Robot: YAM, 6 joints.
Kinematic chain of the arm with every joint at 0, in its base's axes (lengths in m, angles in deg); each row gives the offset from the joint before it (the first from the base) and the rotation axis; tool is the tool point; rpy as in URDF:
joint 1: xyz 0 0 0.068 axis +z
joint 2: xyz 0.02 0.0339 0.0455 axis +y
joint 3: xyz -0.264 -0.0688 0 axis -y
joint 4: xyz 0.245 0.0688 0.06 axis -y
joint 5: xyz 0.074 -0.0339 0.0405 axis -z
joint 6: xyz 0.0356 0 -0.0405 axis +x
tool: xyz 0 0 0 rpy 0 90 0
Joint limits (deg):
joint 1: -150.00..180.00
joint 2: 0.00..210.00
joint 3: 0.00..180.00
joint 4: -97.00..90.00
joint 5: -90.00..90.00
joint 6: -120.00..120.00
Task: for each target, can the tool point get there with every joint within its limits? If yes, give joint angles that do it. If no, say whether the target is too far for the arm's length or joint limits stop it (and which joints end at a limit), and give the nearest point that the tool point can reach.
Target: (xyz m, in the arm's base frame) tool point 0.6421 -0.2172 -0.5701
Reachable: no: too far | nearest point 0.4460 -0.1509 -0.3041 | short by 0.337 m
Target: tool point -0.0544 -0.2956 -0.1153
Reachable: yes | joints -96.29 152.46 53.89 21.50 37.47 -32.28
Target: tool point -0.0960 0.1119 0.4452
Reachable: yes | joints 142.89 51.43 47.63 67.57 61.44 87.26
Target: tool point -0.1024 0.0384 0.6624
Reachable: yes | joints 143.07 73.02 127.13 -10.95 -60.03 2.78
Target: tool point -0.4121 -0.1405 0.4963
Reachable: yes | joints 22.83 26.82 138.94 27.94 -58.76 36.70
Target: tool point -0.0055 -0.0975 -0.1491
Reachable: yes | joints -98.71 175.54 51.31 -30.18 -15.15 1.20
